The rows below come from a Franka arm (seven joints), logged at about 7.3 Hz.
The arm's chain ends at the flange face. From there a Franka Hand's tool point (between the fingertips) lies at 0.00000 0.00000 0.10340 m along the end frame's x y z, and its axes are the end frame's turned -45 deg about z.
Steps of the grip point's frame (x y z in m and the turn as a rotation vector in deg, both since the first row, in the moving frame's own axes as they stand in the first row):
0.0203, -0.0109, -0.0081, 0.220, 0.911, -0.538
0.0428, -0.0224, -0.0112, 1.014, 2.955, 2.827
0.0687, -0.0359, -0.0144, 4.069, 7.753, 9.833
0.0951, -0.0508, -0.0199, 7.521, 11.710, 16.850
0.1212, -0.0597, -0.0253, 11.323, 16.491, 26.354
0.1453, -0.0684, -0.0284, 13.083, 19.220, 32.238
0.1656, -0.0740, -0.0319, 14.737, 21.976, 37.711
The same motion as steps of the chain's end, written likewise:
0.0058, -0.0206, -0.0081, 0.800, 0.489, -0.538
0.0118, -0.0411, -0.0110, 2.807, 1.372, 2.827
0.0172, -0.0594, -0.0132, 8.359, 2.605, 9.833
0.0225, -0.0800, -0.0169, 13.598, 2.962, 16.850
0.0293, -0.0958, -0.0192, 19.667, 3.654, 26.354
0.0360, -0.1152, -0.0202, 22.842, 4.340, 32.238
0.0419, -0.1303, -0.0215, 25.960, 5.119, 37.711

